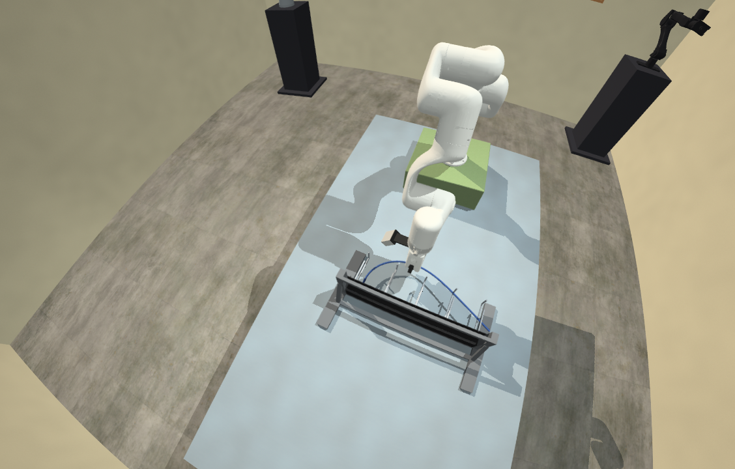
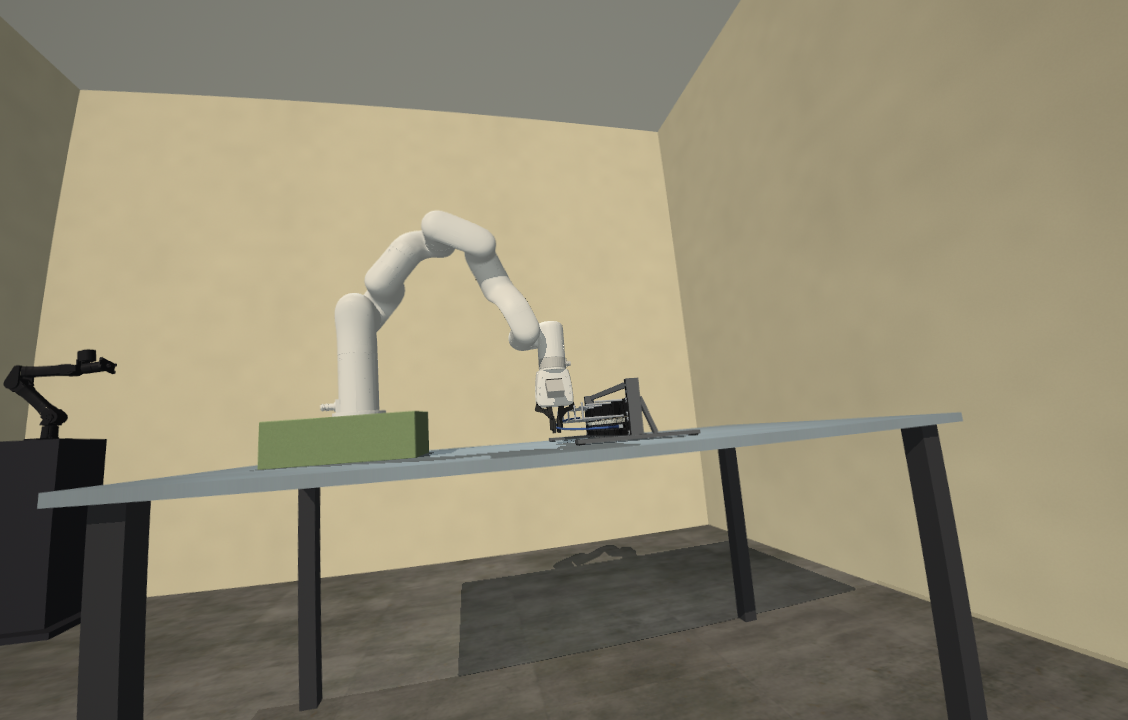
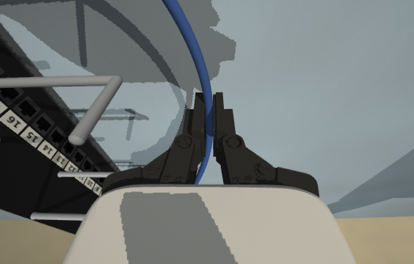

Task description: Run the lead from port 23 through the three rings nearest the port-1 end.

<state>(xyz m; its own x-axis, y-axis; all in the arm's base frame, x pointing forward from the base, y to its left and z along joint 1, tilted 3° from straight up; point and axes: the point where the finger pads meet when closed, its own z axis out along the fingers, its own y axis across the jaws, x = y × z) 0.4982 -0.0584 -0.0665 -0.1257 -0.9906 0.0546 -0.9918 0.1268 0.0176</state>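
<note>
Right now the patch panel rack is 17 cm ahead of my hand, 4 cm to the left of it and 2 cm above it.
</note>
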